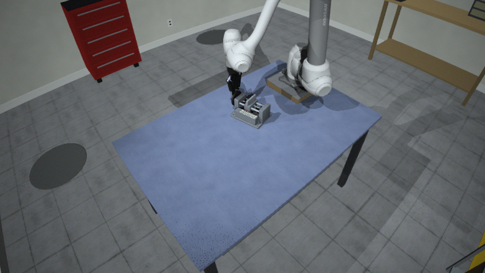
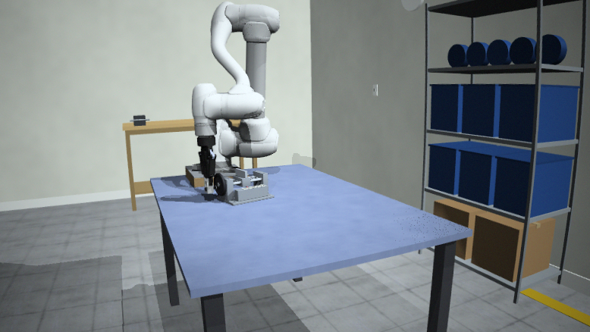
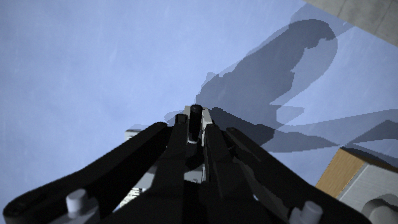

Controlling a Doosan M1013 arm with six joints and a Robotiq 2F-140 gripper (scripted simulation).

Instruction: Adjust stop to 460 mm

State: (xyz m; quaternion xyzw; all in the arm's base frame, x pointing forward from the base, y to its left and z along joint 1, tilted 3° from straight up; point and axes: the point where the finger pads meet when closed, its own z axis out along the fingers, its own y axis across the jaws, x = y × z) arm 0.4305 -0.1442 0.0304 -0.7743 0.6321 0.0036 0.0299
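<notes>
Right now the grey stop block is 15 cm to the left of my hand, 2 cm above it and 1 cm ahead of it. From my hand the other things lie so: black handwheel (2 cm to the left, 1 cm below).
</notes>
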